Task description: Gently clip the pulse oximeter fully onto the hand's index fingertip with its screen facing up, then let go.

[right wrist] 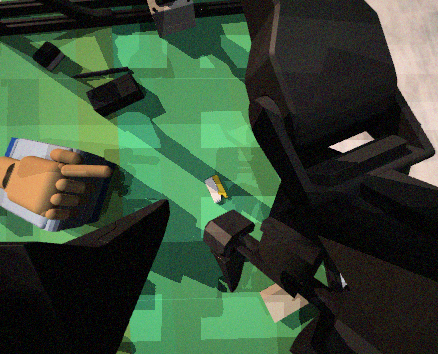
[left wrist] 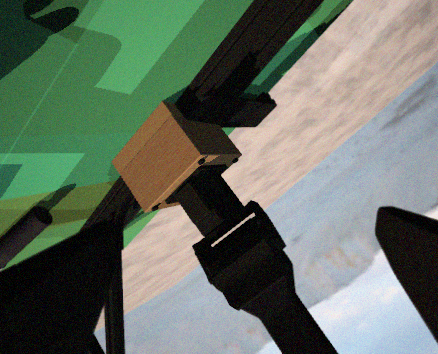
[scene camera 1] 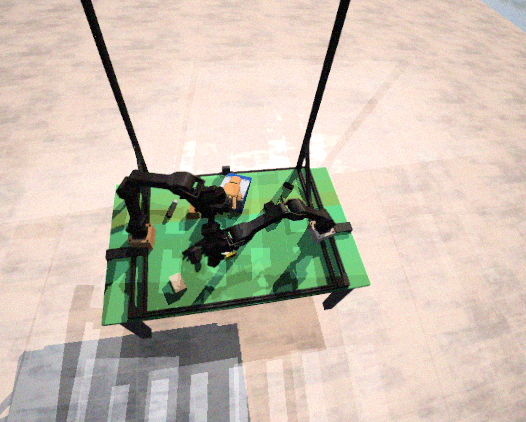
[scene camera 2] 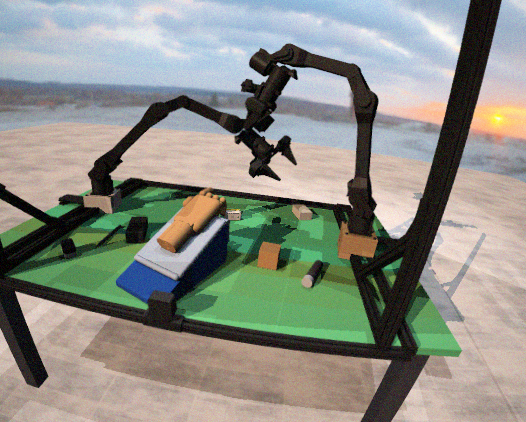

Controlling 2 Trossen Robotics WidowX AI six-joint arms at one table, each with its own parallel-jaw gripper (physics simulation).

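Frame: origin at the left arm's base, x up, y ahead, z left, level; centimetres.
Where they show: left gripper, fingertip midpoint: (right wrist: 259, 316) (left wrist: 247, 227) (scene camera 2: 288, 172); right gripper, fingertip midpoint: (right wrist: 238, 205) (scene camera 1: 222, 223) (scene camera 2: 248, 127); left arm's base at its link origin: (scene camera 1: 322, 227) (scene camera 2: 102, 192); right arm's base at its link origin: (left wrist: 196, 182) (scene camera 1: 140, 232) (scene camera 2: 359, 230).
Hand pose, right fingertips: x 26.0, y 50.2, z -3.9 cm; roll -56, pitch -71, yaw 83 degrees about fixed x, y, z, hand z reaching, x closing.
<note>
Things, the pixels of their top centre, and the offset from my right fingertips. "*": a spot on its surface instead. Level surfaces: height alone.
- pulse oximeter at its top centre: (right wrist: 216, 188) (scene camera 2: 232, 210) (scene camera 1: 230, 252) dy -3.1, dx -28.7, dz -0.3 cm
- green table at its surface level: dx -31.9 cm
- blue block at a spot on its surface: (scene camera 2: 148, 280) * dy -21.9, dx -28.7, dz -41.7 cm
- pale block at its top centre: (right wrist: 285, 301) (scene camera 2: 302, 208) (scene camera 1: 177, 282) dy +23.4, dx -28.9, dz +5.5 cm
- brown cube at its top centre: (scene camera 2: 270, 247) (scene camera 1: 194, 208) dy +6.2, dx -26.9, dz -28.5 cm
- dark cylinder at its top centre: (left wrist: 20, 251) (scene camera 2: 314, 268) (scene camera 1: 171, 207) dy +16.8, dx -29.1, dz -34.5 cm
- black box at its top centre: (right wrist: 112, 90) (scene camera 2: 136, 224) (scene camera 1: 273, 209) dy -31.9, dx -28.4, dz -15.3 cm
The pulse oximeter (right wrist: 216, 188) (scene camera 1: 230, 254) (scene camera 2: 234, 214), small, white and yellow, lies on the green table (scene camera 1: 286, 259) (scene camera 2: 286, 301) a little beyond the fingertips. The tan hand (scene camera 1: 234, 190) (scene camera 2: 194, 218) (right wrist: 63, 189) rests on a grey pad over a blue block (scene camera 2: 148, 280), with its index finger (right wrist: 85, 171) stretched out. My left gripper (scene camera 1: 203, 256) (scene camera 2: 273, 161) (left wrist: 247, 227) is open and empty, high above the table near the oximeter. My right gripper (scene camera 2: 255, 123) is open and empty, just above the left one; one of its fingers fills the lower left of the right wrist view.
A pale block (scene camera 1: 178, 282) (scene camera 2: 301, 211) (right wrist: 281, 302), a brown cube (scene camera 2: 269, 255), a dark cylinder (scene camera 2: 312, 274) (scene camera 1: 171, 208) and a black box (scene camera 2: 136, 229) (right wrist: 113, 93) lie on the table. The right arm's brown base (left wrist: 161, 165) (scene camera 2: 357, 244) stands at the black frame.
</note>
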